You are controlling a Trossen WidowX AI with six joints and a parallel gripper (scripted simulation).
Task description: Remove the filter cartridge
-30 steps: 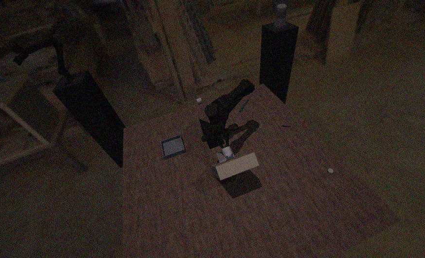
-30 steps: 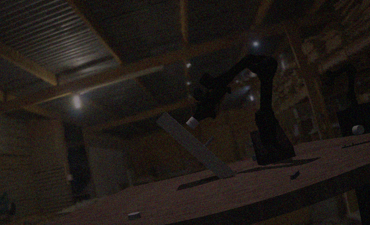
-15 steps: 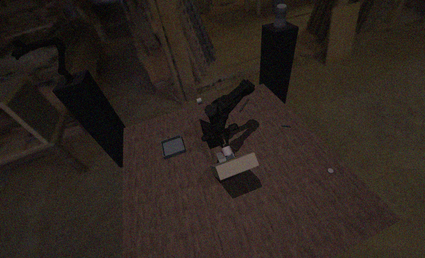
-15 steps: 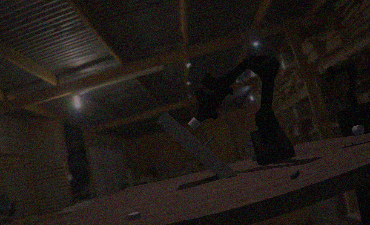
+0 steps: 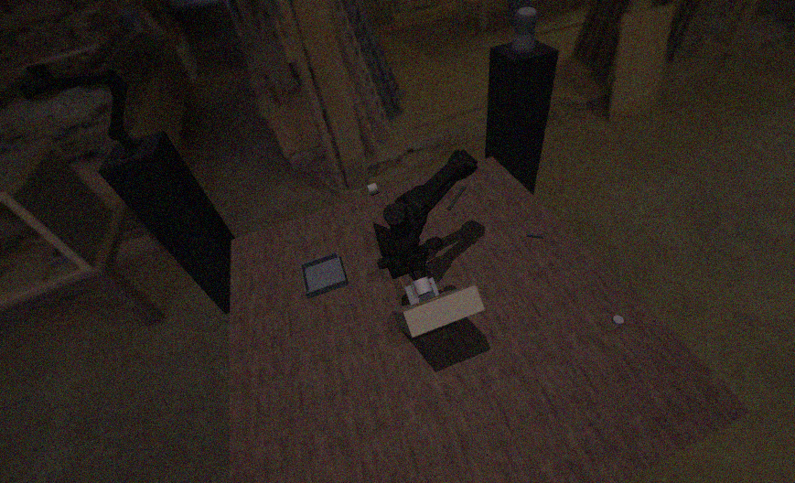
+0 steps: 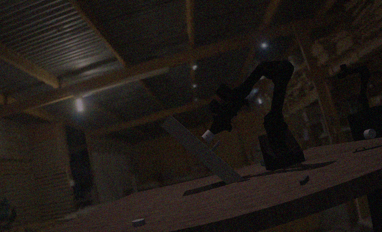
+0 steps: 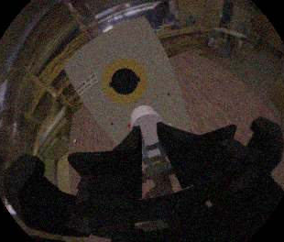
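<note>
Right now the round filter cartridge is 10 mm below my gripper tip and 10 mm ahead of it. Round my gripper tip: service panel: 60 mm below, 50 mm ahead; then grey tray: 320 mm behind, 300 mm to the right, 210 mm below.
</note>
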